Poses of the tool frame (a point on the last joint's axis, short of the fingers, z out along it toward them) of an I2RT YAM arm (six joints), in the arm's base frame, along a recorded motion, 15 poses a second.
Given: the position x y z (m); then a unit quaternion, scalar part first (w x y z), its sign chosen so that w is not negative.
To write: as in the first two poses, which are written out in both.
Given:
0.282, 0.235, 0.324, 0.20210, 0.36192, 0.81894, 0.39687
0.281, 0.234, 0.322, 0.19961, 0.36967, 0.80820, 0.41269
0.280, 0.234, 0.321, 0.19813, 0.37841, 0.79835, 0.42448
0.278, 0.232, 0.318, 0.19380, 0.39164, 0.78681, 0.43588
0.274, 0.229, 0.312, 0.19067, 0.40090, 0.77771, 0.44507
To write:
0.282, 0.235, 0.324, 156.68, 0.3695, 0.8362, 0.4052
0.281, 0.234, 0.322, 156.97, 0.3773, 0.8248, 0.4212
0.280, 0.234, 0.321, 157.14, 0.3861, 0.8145, 0.4331
0.278, 0.232, 0.318, 157.65, 0.3992, 0.8020, 0.4443
0.274, 0.229, 0.312, 158.02, 0.4084, 0.7922, 0.4534

